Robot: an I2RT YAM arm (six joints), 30 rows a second.
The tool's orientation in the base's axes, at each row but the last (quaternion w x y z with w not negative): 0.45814 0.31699 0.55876 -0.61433; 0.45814 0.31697 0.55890 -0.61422; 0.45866 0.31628 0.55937 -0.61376; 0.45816 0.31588 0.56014 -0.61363; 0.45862 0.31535 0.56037 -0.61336; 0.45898 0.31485 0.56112 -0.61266; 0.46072 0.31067 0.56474 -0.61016; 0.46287 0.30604 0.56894 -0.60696; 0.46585 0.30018 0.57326 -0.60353; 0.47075 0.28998 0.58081 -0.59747; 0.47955 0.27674 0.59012 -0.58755
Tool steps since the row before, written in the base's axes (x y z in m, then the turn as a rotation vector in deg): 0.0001 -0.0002 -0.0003 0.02 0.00 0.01; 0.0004 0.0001 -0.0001 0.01 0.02 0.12; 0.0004 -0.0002 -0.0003 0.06 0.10 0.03; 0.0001 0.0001 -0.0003 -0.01 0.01 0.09; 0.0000 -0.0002 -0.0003 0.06 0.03 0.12; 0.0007 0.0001 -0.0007 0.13 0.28 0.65; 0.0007 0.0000 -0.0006 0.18 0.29 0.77; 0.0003 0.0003 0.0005 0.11 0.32 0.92; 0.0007 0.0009 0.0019 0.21 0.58 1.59; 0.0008 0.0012 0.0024 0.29 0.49 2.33; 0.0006 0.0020 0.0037 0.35 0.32 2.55
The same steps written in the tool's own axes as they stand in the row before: 0.0003 0.0002 0.0002 -0.02 0.01 0.00; -0.0001 0.0004 -0.0001 -0.12 -0.04 0.00; 0.0002 0.0005 0.0002 -0.07 0.05 -0.08; 0.0002 0.0002 -0.0001 -0.08 -0.04 0.00; 0.0003 0.0001 0.0001 -0.14 0.01 0.00; 0.0003 0.0009 -0.0001 -0.69 -0.13 -0.14; 0.0003 0.0009 0.0000 -0.82 -0.13 -0.13; -0.0006 0.0001 -0.0002 -0.94 -0.25 -0.14; -0.0022 -0.0001 -0.0004 -1.63 -0.41 -0.27; -0.0027 -0.0001 -0.0006 -2.30 -0.66 -0.05; -0.0040 -0.0007 -0.0012 -2.48 -0.73 0.16
